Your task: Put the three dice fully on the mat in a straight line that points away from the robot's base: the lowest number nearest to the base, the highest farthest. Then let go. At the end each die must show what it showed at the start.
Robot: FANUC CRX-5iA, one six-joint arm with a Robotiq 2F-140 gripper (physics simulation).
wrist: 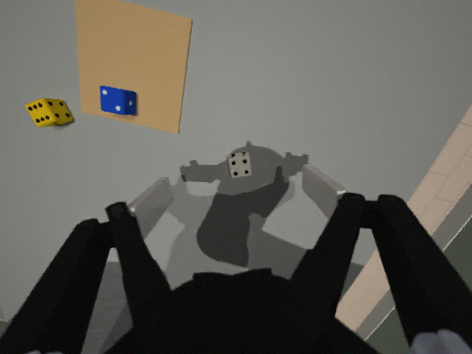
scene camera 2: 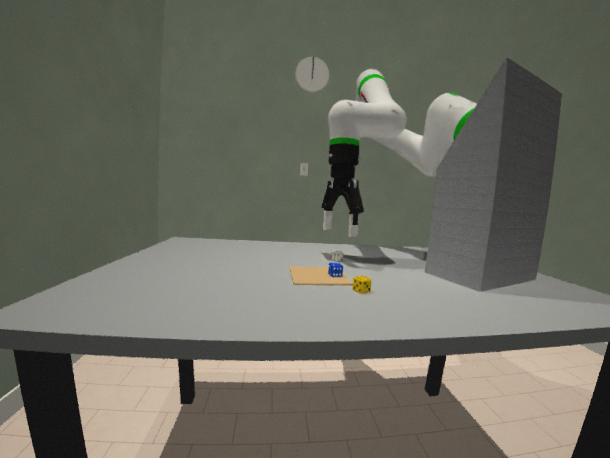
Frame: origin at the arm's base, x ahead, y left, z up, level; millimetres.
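Seen in the pictures: gripper, fingertip midpoint: (wrist: 235, 182) (scene camera 2: 338, 232); arm's base at its link origin: (scene camera 2: 493, 139).
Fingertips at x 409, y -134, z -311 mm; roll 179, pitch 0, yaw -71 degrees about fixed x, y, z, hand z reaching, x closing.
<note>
Offsets run from my fingertips to a thing's middle. Level surfaces: height alone.
My gripper (scene camera 2: 340, 231) (wrist: 235, 182) is open and empty, high above the table. The white die @[1 mm back, 6 mm right, 78 mm down] (scene camera 2: 337, 256) (wrist: 240, 165) lies on the table off the mat, between the spread fingers as seen in the wrist view; its upper face seems to show four. The blue die @[46 mm ahead, 169 mm left, 74 mm down] (scene camera 2: 335, 270) (wrist: 117, 100) sits on the tan mat @[89 mm ahead, 164 mm left, 91 mm down] (scene camera 2: 312, 276) (wrist: 135, 55), near the edge towards the pedestal; its upper face seems to show two. The yellow die @[9 mm ahead, 267 mm left, 78 mm down] (scene camera 2: 362, 284) (wrist: 48, 112) lies on the table just beside the mat; its upper face seems to show six.
The grey pedestal (scene camera 2: 465, 200) with the arm's base stands at the right in the scene view. The grey table's @[93 mm down] (scene camera 2: 200, 310) front edge runs across that view. The arm's and gripper's shadow falls around the white die.
</note>
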